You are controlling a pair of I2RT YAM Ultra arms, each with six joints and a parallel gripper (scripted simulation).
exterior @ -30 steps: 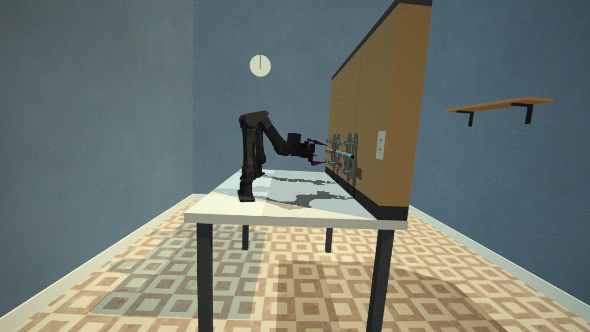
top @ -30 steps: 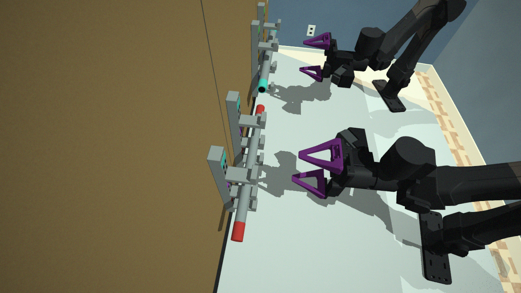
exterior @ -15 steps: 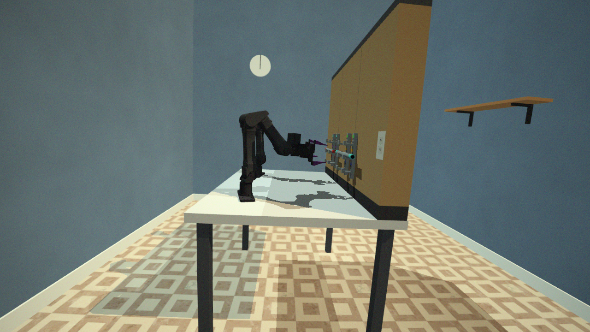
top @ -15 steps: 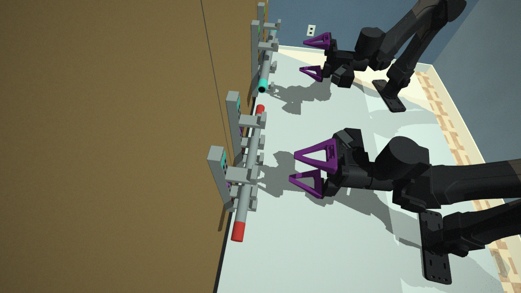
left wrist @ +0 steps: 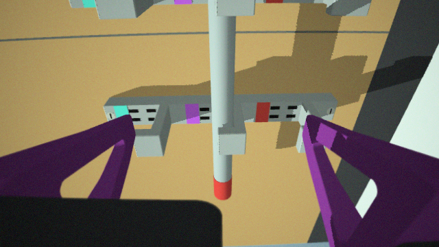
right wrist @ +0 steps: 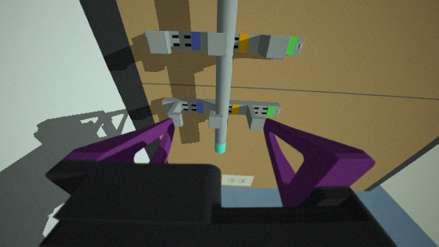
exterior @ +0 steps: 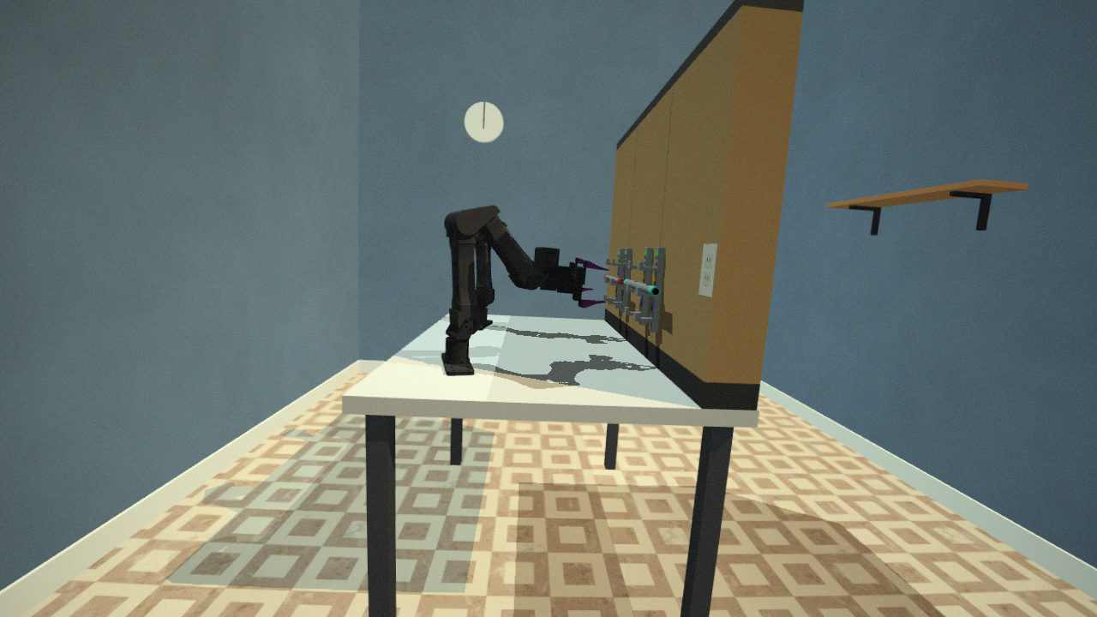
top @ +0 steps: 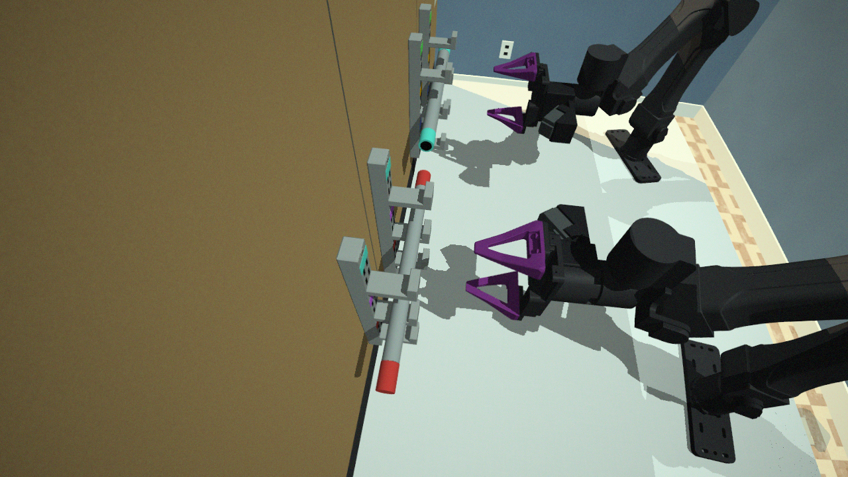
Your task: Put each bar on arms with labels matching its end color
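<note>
Right now my left hand is 9 cm short of the red-ended bar. The rest, counted from my left hand: white wall socket 77 cm to the right, 12 cm ahead, 7 cm above; brown wall panel 22 cm to the right, 20 cm ahead, 19 cm above; cyan-ended bar 39 cm to the right, 9 cm ahead.
</note>
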